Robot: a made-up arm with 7 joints. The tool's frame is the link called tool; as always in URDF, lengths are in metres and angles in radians. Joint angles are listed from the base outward.
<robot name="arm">
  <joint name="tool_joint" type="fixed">
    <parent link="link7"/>
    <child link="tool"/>
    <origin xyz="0 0 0" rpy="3.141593 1.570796 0"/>
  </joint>
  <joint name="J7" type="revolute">
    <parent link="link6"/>
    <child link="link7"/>
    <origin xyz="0 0 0" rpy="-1.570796 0 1.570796"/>
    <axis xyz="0 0 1"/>
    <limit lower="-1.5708" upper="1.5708"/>
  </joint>
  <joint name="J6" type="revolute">
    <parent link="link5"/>
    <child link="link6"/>
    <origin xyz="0 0 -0.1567" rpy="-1.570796 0 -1.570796"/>
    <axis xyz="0 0 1"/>
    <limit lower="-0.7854" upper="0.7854"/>
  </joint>
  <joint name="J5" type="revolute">
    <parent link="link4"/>
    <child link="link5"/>
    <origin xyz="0 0.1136 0" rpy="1.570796 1.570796 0"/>
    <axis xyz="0 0 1"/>
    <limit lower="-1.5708" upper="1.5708"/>
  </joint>
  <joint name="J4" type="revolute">
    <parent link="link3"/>
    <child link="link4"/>
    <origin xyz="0 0 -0.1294" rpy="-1.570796 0 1.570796"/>
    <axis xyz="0 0 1"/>
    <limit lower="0" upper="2.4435"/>
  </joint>
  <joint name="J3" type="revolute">
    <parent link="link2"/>
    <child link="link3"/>
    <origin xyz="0 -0.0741 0" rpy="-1.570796 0 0"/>
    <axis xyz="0 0 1"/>
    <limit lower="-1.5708" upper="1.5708"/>
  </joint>
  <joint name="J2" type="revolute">
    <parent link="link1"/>
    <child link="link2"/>
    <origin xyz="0 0 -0.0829" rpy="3.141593 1.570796 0"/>
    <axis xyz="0 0 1"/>
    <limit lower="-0.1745" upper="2"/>
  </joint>
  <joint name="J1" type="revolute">
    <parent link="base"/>
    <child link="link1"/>
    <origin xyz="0 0.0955 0" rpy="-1.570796 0 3.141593"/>
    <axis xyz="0 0 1"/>
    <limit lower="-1.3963" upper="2"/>
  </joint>
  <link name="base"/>
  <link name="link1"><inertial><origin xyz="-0.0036 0.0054 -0.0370"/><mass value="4.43"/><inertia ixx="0.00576" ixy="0" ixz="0" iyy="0.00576" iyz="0" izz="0.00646"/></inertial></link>
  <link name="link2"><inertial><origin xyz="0.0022 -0.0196 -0.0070"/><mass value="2.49"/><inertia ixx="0.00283" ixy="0" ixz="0" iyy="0.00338" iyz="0" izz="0.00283"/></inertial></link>
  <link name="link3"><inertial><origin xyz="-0.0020 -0.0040 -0.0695"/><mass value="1.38"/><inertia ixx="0.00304" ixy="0" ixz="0" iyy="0.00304" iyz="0" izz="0.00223"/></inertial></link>
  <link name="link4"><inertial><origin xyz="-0.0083 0.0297 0.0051"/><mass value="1.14"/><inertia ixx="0.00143" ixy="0" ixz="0" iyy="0.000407" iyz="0" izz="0.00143"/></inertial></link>
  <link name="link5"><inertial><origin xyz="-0.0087 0.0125 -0.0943"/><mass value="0.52"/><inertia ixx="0.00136" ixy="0" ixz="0" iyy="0.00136" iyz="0" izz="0.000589"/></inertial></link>
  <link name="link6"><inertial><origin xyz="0.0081 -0.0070 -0.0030"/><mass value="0.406"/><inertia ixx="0.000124" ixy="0" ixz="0" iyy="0.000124" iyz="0" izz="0.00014"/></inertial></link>
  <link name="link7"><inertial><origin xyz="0.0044 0.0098 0.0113"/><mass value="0.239"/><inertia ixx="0.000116" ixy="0" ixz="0" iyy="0.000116" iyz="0" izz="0.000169"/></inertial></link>
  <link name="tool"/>
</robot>
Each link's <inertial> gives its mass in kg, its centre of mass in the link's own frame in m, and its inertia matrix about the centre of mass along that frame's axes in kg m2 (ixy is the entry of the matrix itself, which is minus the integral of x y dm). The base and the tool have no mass. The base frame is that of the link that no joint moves.
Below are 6 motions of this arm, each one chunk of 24 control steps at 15 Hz.
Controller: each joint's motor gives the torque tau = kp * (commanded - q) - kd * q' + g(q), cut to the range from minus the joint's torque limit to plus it. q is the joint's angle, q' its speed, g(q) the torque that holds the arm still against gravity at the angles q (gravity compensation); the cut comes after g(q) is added. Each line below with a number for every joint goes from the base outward.
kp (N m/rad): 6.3 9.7 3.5 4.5 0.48 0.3 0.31
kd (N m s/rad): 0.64 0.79 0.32 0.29 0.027 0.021 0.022
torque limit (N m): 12 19 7.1 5.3 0.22 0.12 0.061
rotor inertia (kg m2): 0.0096 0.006 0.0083 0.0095 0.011 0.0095 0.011
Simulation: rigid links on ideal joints. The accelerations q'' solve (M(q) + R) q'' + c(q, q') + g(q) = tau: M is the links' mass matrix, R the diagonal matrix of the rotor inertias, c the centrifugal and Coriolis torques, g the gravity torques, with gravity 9.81 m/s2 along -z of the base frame. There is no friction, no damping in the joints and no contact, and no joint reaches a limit. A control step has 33 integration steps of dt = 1/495 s. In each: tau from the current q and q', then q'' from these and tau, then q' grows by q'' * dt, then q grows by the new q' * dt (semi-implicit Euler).
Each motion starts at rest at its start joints. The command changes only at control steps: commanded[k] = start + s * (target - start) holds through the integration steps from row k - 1 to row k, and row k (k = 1, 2, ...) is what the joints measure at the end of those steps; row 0 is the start. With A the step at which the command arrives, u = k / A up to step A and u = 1 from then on. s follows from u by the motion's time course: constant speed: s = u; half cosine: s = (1 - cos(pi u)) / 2; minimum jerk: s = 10 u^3 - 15 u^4 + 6 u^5; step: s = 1 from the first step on.
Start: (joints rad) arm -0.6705 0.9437 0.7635 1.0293 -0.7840 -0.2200 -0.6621
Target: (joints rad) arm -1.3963 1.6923 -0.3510 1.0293 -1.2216 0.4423 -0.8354
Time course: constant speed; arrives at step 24
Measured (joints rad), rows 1 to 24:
1: -0.6778 0.9514 0.7524 1.0269 -0.7847 -0.2180 -0.6627
2: -0.6977 0.9720 0.7226 1.0220 -0.7883 -0.2110 -0.6648
3: -0.7271 1.0025 0.6788 1.0180 -0.7972 -0.1971 -0.6685
4: -0.7605 1.0377 0.6289 1.0175 -0.8128 -0.1755 -0.6740
5: -0.7935 1.0739 0.5782 1.0206 -0.8352 -0.1466 -0.6811
6: -0.8243 1.1093 0.5291 1.0261 -0.8629 -0.1116 -0.6897
7: -0.8528 1.1436 0.4819 1.0322 -0.8937 -0.0722 -0.6994
8: -0.8802 1.1771 0.4362 1.0378 -0.9250 -0.0306 -0.7100
9: -0.9075 1.2100 0.3914 1.0420 -0.9545 0.0114 -0.7211
10: -0.9354 1.2426 0.3468 1.0444 -0.9808 0.0518 -0.7321
11: -0.9642 1.2747 0.3021 1.0449 -1.0030 0.0893 -0.7428
12: -0.9939 1.3061 0.2568 1.0440 -1.0211 0.1230 -0.7527
13: -1.0244 1.3368 0.2107 1.0421 -1.0357 0.1526 -0.7617
14: -1.0554 1.3668 0.1636 1.0399 -1.0477 0.1786 -0.7696
15: -1.0869 1.3963 0.1155 1.0380 -1.0586 0.2015 -0.7764
16: -1.1187 1.4253 0.0667 1.0366 -1.0696 0.2223 -0.7823
17: -1.1507 1.4542 0.0175 1.0359 -1.0817 0.2422 -0.7874
18: -1.1827 1.4831 -0.0318 1.0360 -1.0957 0.2623 -0.7922
19: -1.2147 1.5122 -0.0809 1.0365 -1.1120 0.2834 -0.7969
20: -1.2464 1.5416 -0.1296 1.0374 -1.1304 0.3062 -0.8018
21: -1.2778 1.5714 -0.1778 1.0382 -1.1507 0.3312 -0.8071
22: -1.3090 1.6015 -0.2254 1.0388 -1.1721 0.3582 -0.8130
23: -1.3398 1.6321 -0.2724 1.0391 -1.1941 0.3872 -0.8197
24: -1.3704 1.6631 -0.3190 1.0391 -1.2159 0.4176 -0.8270

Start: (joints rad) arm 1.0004 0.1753 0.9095 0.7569 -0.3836 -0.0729 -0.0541
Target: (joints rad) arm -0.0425 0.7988 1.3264 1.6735 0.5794 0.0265 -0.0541
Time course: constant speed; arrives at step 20
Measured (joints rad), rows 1 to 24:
1: 0.9946 0.1758 0.9062 0.7663 -0.3787 -0.0725 -0.0540
2: 0.9770 0.1791 0.9002 0.7926 -0.3613 -0.0711 -0.0534
3: 0.9469 0.1890 0.8964 0.8331 -0.3275 -0.0683 -0.0524
4: 0.9054 0.2088 0.8996 0.8809 -0.2769 -0.0643 -0.0509
5: 0.8539 0.2392 0.9133 0.9304 -0.2124 -0.0590 -0.0493
6: 0.7936 0.2789 0.9392 0.9783 -0.1395 -0.0527 -0.0479
7: 0.7262 0.3247 0.9772 1.0235 -0.0644 -0.0458 -0.0472
8: 0.6534 0.3728 1.0252 1.0666 0.0068 -0.0387 -0.0476
9: 0.5780 0.4195 1.0798 1.1089 0.0696 -0.0317 -0.0492
10: 0.5035 0.4622 1.1360 1.1520 0.1216 -0.0250 -0.0520
11: 0.4335 0.5000 1.1890 1.1973 0.1631 -0.0188 -0.0558
12: 0.3709 0.5332 1.2340 1.2454 0.1963 -0.0131 -0.0601
13: 0.3170 0.5636 1.2679 1.2960 0.2251 -0.0079 -0.0642
14: 0.2712 0.5929 1.2896 1.3483 0.2536 -0.0032 -0.0678
15: 0.2310 0.6228 1.3003 1.4014 0.2859 0.0012 -0.0704
16: 0.1931 0.6541 1.3032 1.4544 0.3249 0.0054 -0.0715
17: 0.1542 0.6869 1.3027 1.5069 0.3718 0.0096 -0.0713
18: 0.1119 0.7206 1.3034 1.5587 0.4263 0.0137 -0.0696
19: 0.0652 0.7543 1.3089 1.6094 0.4867 0.0180 -0.0669
20: 0.0146 0.7870 1.3212 1.6586 0.5504 0.0225 -0.0634
21: -0.0263 0.8154 1.3359 1.7010 0.6103 0.0271 -0.0594
22: -0.0462 0.8356 1.3459 1.7310 0.6582 0.0315 -0.0551
23: -0.0485 0.8463 1.3487 1.7466 0.6889 0.0351 -0.0510
24: -0.0424 0.8480 1.3465 1.7484 0.7004 0.0375 -0.0476

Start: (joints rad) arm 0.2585 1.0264 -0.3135 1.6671 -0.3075 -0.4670 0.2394
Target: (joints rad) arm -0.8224 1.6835 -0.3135 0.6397 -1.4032 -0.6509 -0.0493
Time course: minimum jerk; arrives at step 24
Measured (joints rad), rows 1 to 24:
1: 0.2584 1.0265 -0.3135 1.6671 -0.3076 -0.4670 0.2394
2: 0.2576 1.0271 -0.3132 1.6668 -0.3080 -0.4671 0.2392
3: 0.2548 1.0293 -0.3125 1.6653 -0.3100 -0.4673 0.2385
4: 0.2479 1.0347 -0.3108 1.6610 -0.3152 -0.4680 0.2368
5: 0.2345 1.0452 -0.3081 1.6510 -0.3265 -0.4694 0.2332
6: 0.2124 1.0620 -0.3045 1.6323 -0.3467 -0.4719 0.2270
7: 0.1796 1.0861 -0.3003 1.6014 -0.3790 -0.4761 0.2175
8: 0.1345 1.1175 -0.2965 1.5558 -0.4259 -0.4824 0.2041
9: 0.0765 1.1555 -0.2945 1.4942 -0.4888 -0.4911 0.1865
10: 0.0055 1.1988 -0.2958 1.4171 -0.5676 -0.5023 0.1648
11: -0.0780 1.2455 -0.3021 1.3267 -0.6604 -0.5161 0.1395
12: -0.1722 1.2936 -0.3146 1.2271 -0.7636 -0.5321 0.1116
13: -0.2744 1.3408 -0.3337 1.1231 -0.8723 -0.5497 0.0823
14: -0.3804 1.3851 -0.3581 1.0199 -0.9805 -0.5682 0.0528
15: -0.4843 1.4251 -0.3845 0.9221 -1.0827 -0.5867 0.0248
16: -0.5799 1.4608 -0.4079 0.8338 -1.1742 -0.6044 -0.0007
17: -0.6615 1.4938 -0.4226 0.7578 -1.2520 -0.6206 -0.0226
18: -0.7252 1.5261 -0.4250 0.6964 -1.3150 -0.6348 -0.0406
19: -0.7697 1.5600 -0.4145 0.6508 -1.3634 -0.6467 -0.0542
20: -0.7968 1.5962 -0.3936 0.6211 -1.3986 -0.6560 -0.0636
21: -0.8102 1.6337 -0.3666 0.6056 -1.4223 -0.6626 -0.0689
22: -0.8139 1.6702 -0.3381 0.6013 -1.4365 -0.6667 -0.0705
23: -0.8114 1.7024 -0.3116 0.6047 -1.4429 -0.6683 -0.0688
24: -0.8057 1.7275 -0.2893 0.6123 -1.4433 -0.6679 -0.0644

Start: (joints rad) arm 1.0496 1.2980 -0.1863 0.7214 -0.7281 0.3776 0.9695
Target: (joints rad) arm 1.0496 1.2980 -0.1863 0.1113 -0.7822 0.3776 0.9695
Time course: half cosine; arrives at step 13
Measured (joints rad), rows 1 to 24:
1: 1.0502 1.2978 -0.1864 0.7201 -0.7281 0.3776 0.9695
2: 1.0525 1.2968 -0.1865 0.7137 -0.7284 0.3778 0.9696
3: 1.0569 1.2949 -0.1863 0.6970 -0.7289 0.3783 0.9699
4: 1.0626 1.2924 -0.1857 0.6657 -0.7301 0.3793 0.9704
5: 1.0681 1.2899 -0.1849 0.6173 -0.7321 0.3808 0.9710
6: 1.0720 1.2882 -0.1842 0.5518 -0.7353 0.3826 0.9717
7: 1.0728 1.2877 -0.1840 0.4721 -0.7401 0.3847 0.9721
8: 1.0698 1.2885 -0.1845 0.3831 -0.7467 0.3865 0.9721
9: 1.0628 1.2902 -0.1856 0.2911 -0.7549 0.3878 0.9715
10: 1.0530 1.2925 -0.1869 0.2033 -0.7647 0.3881 0.9703
11: 1.0418 1.2952 -0.1880 0.1266 -0.7753 0.3871 0.9686
12: 1.0311 1.2983 -0.1886 0.0672 -0.7860 0.3848 0.9666
13: 1.0224 1.3022 -0.1889 0.0301 -0.7956 0.3812 0.9645
14: 1.0174 1.3065 -0.1890 0.0168 -0.8031 0.3766 0.9626
15: 1.0176 1.3106 -0.1891 0.0246 -0.8078 0.3718 0.9611
16: 1.0231 1.3136 -0.1888 0.0471 -0.8092 0.3675 0.9604
17: 1.0322 1.3147 -0.1878 0.0766 -0.8072 0.3645 0.9605
18: 1.0428 1.3133 -0.1864 0.1062 -0.8022 0.3634 0.9615
19: 1.0524 1.3098 -0.1849 0.1303 -0.7948 0.3643 0.9634
20: 1.0597 1.3048 -0.1840 0.1456 -0.7862 0.3670 0.9659
21: 1.0635 1.2992 -0.1838 0.1513 -0.7775 0.3711 0.9688
22: 1.0641 1.2938 -0.1843 0.1486 -0.7699 0.3759 0.9716
23: 1.0617 1.2895 -0.1853 0.1399 -0.7645 0.3808 0.9740
24: 1.0576 1.2866 -0.1864 0.1281 -0.7620 0.3849 0.9757

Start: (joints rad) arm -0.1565 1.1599 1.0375 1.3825 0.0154 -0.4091 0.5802
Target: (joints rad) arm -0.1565 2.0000 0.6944 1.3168 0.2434 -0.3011 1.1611
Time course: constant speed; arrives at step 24
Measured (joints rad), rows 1 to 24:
1: -0.1572 1.1654 1.0339 1.3781 0.0163 -0.4088 0.5818
2: -0.1593 1.1817 1.0236 1.3665 0.0193 -0.4078 0.5875
3: -0.1622 1.2085 1.0072 1.3515 0.0247 -0.4060 0.5991
4: -0.1652 1.2427 0.9877 1.3386 0.0324 -0.4033 0.6172
5: -0.1672 1.2810 0.9679 1.3316 0.0422 -0.3997 0.6418
6: -0.1679 1.3212 0.9499 1.3316 0.0539 -0.3953 0.6718
7: -0.1670 1.3625 0.9345 1.3372 0.0669 -0.3899 0.7058
8: -0.1650 1.4043 0.9218 1.3457 0.0811 -0.3837 0.7422
9: -0.1621 1.4462 0.9113 1.3542 0.0957 -0.3769 0.7791
10: -0.1588 1.4878 0.9023 1.3608 0.1102 -0.3697 0.8149
11: -0.1555 1.5283 0.8941 1.3644 0.1239 -0.3623 0.8485
12: -0.1525 1.5672 0.8857 1.3646 0.1361 -0.3550 0.8790
13: -0.1498 1.6042 0.8765 1.3620 0.1466 -0.3482 0.9060
14: -0.1479 1.6393 0.8658 1.3571 0.1553 -0.3421 0.9298
15: -0.1467 1.6728 0.8532 1.3508 0.1624 -0.3368 0.9509
16: -0.1465 1.7051 0.8387 1.3439 0.1684 -0.3325 0.9699
17: -0.1471 1.7369 0.8225 1.3372 0.1739 -0.3290 0.9877
18: -0.1486 1.7686 0.8048 1.3311 0.1797 -0.3262 1.0053
19: -0.1506 1.8007 0.7864 1.3260 0.1863 -0.3238 1.0234
20: -0.1529 1.8333 0.7677 1.3221 0.1940 -0.3215 1.0427
21: -0.1554 1.8667 0.7493 1.3193 0.2032 -0.3192 1.0636
22: -0.1576 1.9009 0.7316 1.3174 0.2137 -0.3164 1.0862
23: -0.1594 1.9358 0.7149 1.3160 0.2253 -0.3131 1.1105
24: -0.1607 1.9713 0.6995 1.3149 0.2376 -0.3091 1.1362

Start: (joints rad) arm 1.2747 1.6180 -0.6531 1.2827 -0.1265 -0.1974 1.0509
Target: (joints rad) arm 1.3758 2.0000 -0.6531 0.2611 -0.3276 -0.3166 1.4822
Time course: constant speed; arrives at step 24
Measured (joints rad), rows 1 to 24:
1: 1.2754 1.6185 -0.6540 1.2781 -0.1265 -0.1973 1.0519
2: 1.2767 1.6207 -0.6562 1.2625 -0.1268 -0.1972 1.0556
3: 1.2781 1.6262 -0.6597 1.2334 -0.1280 -0.1975 1.0632
4: 1.2793 1.6358 -0.6644 1.1912 -0.1308 -0.1986 1.0753
5: 1.2805 1.6497 -0.6698 1.1389 -0.1362 -0.2011 1.0919
6: 1.2821 1.6675 -0.6750 1.0804 -0.1448 -0.2054 1.1127
7: 1.2848 1.6882 -0.6789 1.0200 -0.1566 -0.2119 1.1366
8: 1.2893 1.7110 -0.6803 0.9613 -0.1714 -0.2203 1.1628
9: 1.2957 1.7347 -0.6783 0.9067 -0.1882 -0.2303 1.1901
10: 1.3037 1.7587 -0.6726 0.8574 -0.2059 -0.2412 1.2173
11: 1.3126 1.7823 -0.6641 0.8132 -0.2233 -0.2523 1.2436
12: 1.3214 1.8049 -0.6545 0.7728 -0.2390 -0.2627 1.2682
13: 1.3290 1.8261 -0.6459 0.7344 -0.2522 -0.2718 1.2907
14: 1.3351 1.8454 -0.6399 0.6963 -0.2625 -0.2793 1.3108
15: 1.3397 1.8625 -0.6373 0.6570 -0.2699 -0.2849 1.3287
16: 1.3431 1.8774 -0.6382 0.6163 -0.2749 -0.2887 1.3446
17: 1.3459 1.8903 -0.6414 0.5744 -0.2782 -0.2912 1.3590
18: 1.3486 1.9019 -0.6459 0.5320 -0.2807 -0.2927 1.3724
19: 1.3516 1.9128 -0.6503 0.4900 -0.2832 -0.2937 1.3854
20: 1.3548 1.9238 -0.6538 0.4487 -0.2866 -0.2948 1.3986
21: 1.3583 1.9355 -0.6559 0.4083 -0.2912 -0.2963 1.4124
22: 1.3618 1.9484 -0.6567 0.3684 -0.2975 -0.2985 1.4272
23: 1.3654 1.9625 -0.6565 0.3285 -0.3054 -0.3016 1.4433
24: 1.3690 1.9779 -0.6558 0.2879 -0.3147 -0.3058 1.4608

